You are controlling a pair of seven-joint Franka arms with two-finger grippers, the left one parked.
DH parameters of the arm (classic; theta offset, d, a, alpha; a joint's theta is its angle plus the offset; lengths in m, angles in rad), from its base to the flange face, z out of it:
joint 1: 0 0.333 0 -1.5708
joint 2: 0 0 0 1.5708
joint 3: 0 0.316 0.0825 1.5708
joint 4: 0 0 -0.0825 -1.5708
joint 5: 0 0.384 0 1.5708
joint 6: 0 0 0.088 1.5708
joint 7: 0 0.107 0 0
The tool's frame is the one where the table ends.
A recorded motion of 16 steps. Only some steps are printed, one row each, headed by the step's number.
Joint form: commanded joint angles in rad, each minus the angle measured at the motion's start. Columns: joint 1, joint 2, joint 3, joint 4, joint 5, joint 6, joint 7.
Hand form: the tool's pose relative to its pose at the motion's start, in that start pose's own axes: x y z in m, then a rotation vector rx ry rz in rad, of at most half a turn. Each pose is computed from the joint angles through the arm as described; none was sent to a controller.
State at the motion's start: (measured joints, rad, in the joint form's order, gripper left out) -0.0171 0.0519 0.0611 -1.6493 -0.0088 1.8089 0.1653
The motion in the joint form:
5: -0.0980 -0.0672 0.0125 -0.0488 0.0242 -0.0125 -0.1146
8: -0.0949 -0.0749 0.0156 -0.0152 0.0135 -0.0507 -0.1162
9: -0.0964 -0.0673 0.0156 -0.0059 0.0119 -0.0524 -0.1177
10: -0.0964 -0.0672 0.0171 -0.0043 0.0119 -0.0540 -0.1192
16: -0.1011 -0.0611 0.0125 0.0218 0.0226 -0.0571 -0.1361
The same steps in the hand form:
5: -0.0138 0.0483 -0.0158 0.0105 0.0050 -0.0247
8: -0.0163 0.0457 -0.0331 0.0003 0.0087 -0.0350
9: -0.0139 0.0466 -0.0330 -0.0008 0.0088 -0.0353
10: -0.0140 0.0458 -0.0335 -0.0007 0.0087 -0.0383
16: -0.0103 0.0499 -0.0422 0.0101 0.0251 -0.0442

